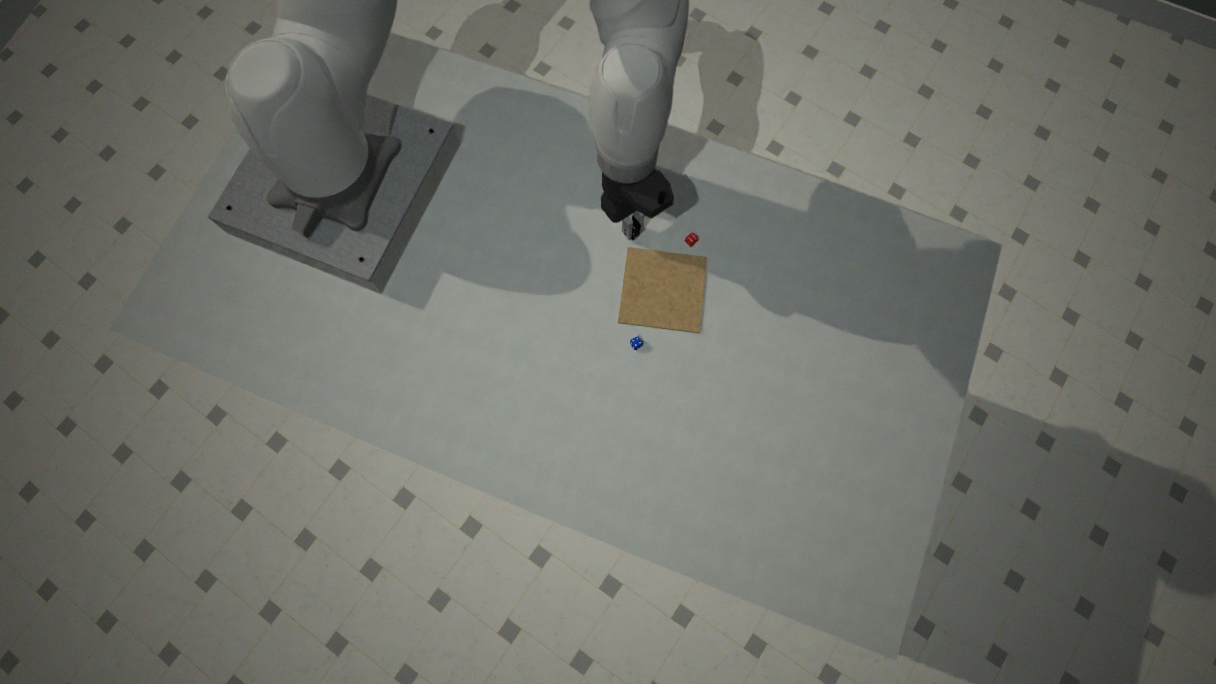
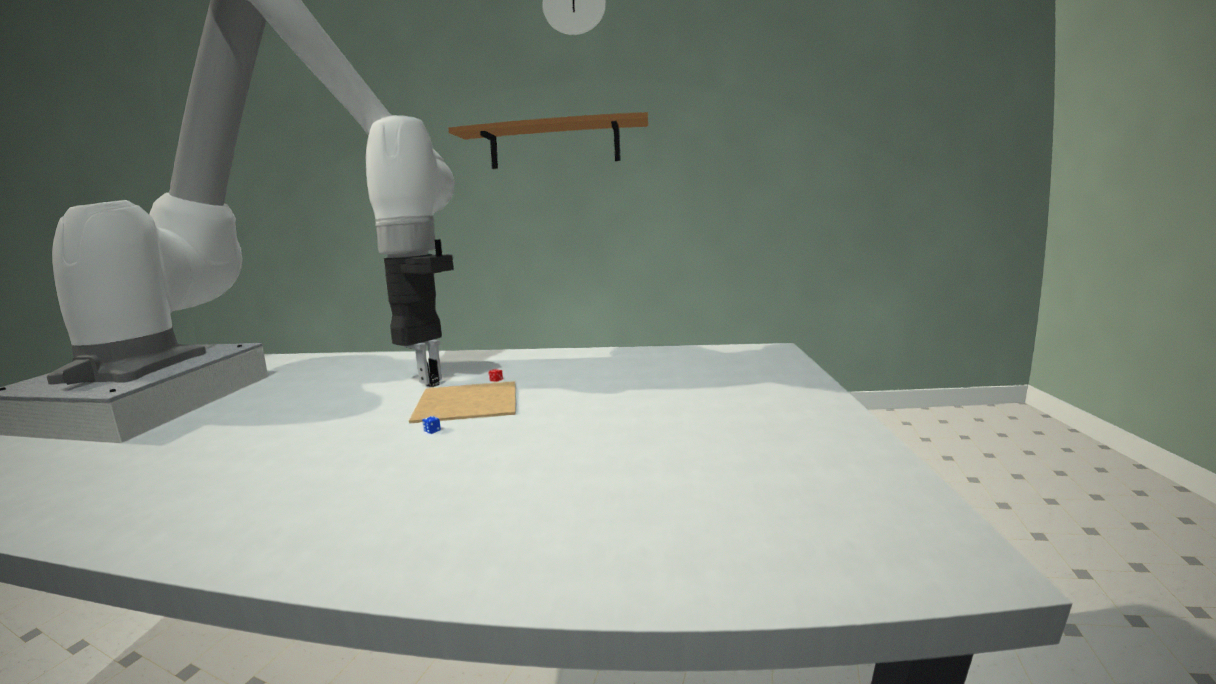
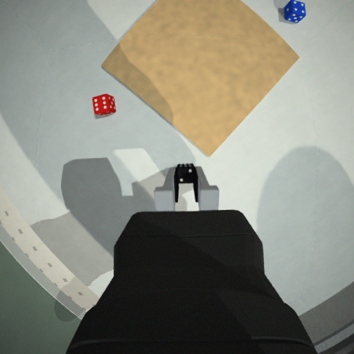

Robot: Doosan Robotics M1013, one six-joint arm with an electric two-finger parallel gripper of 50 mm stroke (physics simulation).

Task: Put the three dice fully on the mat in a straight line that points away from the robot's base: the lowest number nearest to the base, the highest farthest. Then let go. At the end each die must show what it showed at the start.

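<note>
My gripper points down and is shut on the black die, low at the table beside the mat's near corner. Two pips show on the black die's upper face; whether it touches the table I cannot tell. The red die lies on the table off the mat, six pips on its upper face. The blue die lies off the mat's opposite side, its upper face seemingly a five. The tan square mat lies flat between them.
The robot's base stands on a grey block at the left of the pale table. A wooden shelf hangs on the back wall. Arm shadows fall across the table and part of the mat.
</note>
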